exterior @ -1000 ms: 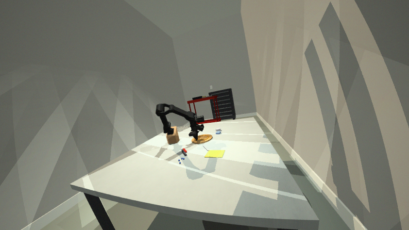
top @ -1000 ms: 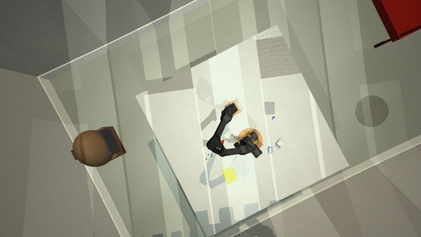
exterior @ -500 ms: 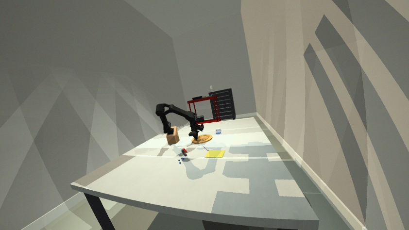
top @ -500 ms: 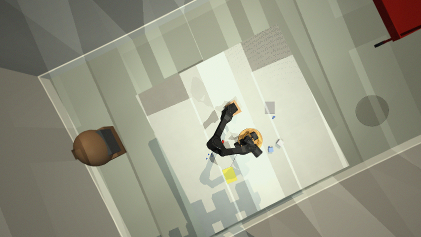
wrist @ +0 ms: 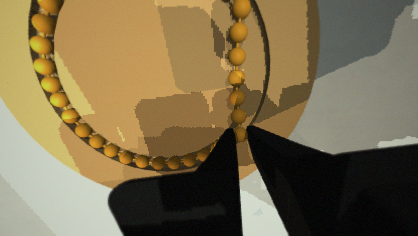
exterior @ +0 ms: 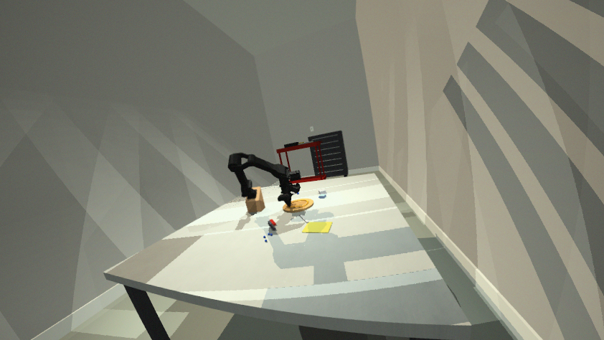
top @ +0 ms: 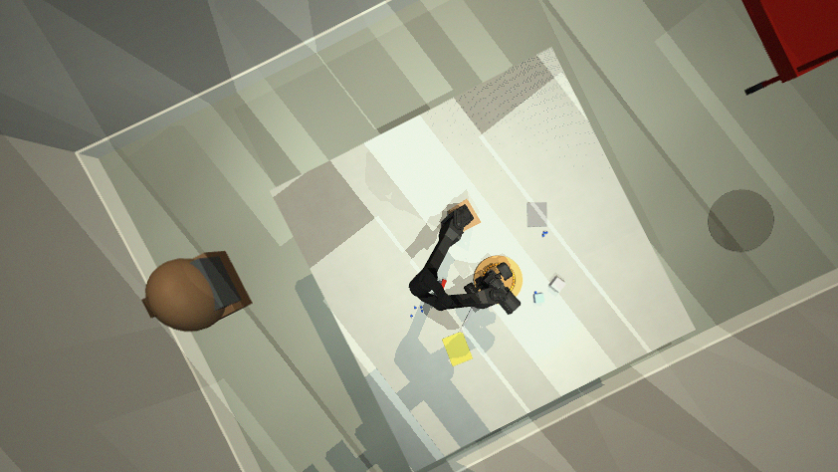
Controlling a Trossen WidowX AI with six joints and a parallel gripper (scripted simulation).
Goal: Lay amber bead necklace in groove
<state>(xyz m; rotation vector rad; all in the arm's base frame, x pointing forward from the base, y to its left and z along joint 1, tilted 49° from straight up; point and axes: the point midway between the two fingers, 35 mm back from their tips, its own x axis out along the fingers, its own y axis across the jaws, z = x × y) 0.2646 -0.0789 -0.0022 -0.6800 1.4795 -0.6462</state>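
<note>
Right now the round bead board is 40 mm ahead of my gripper tip, 50 mm to the left of it and 20 mm below it. Round my gripper tip: light blue cube (190 mm ahead, 150 mm to the left, 10 mm below); then red-handled tool (50 mm behind, 180 mm to the right, 10 mm below); then white cube (180 mm ahead, 250 mm to the left, 10 mm below).
</note>
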